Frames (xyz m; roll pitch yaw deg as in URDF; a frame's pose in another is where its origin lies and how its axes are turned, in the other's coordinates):
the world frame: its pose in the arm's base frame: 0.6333 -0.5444 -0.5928 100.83 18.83 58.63
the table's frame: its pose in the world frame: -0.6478 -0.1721 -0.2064 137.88 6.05 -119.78
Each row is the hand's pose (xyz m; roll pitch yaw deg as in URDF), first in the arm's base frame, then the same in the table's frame.
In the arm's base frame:
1: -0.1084 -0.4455 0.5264 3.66 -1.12 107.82
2: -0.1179 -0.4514 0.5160 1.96 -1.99 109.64
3: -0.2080 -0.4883 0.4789 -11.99 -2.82 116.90
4: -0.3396 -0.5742 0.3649 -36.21 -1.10 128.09
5: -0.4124 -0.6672 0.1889 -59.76 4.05 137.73
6: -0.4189 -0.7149 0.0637 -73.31 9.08 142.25
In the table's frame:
1: -0.7853 -0.1287 0.8728 49.06 -16.31 -107.66
2: -0.7701 -0.1305 0.8725 47.20 -18.21 -106.97
3: -0.6740 -0.1400 0.9116 31.79 -23.89 -102.05
4: -0.4807 -0.1492 0.9266 3.10 -30.05 -91.39
5: -0.2810 -0.1582 0.8562 -27.17 -31.55 -78.78
6: -0.1755 -0.1669 0.7737 -45.03 -29.49 -71.33

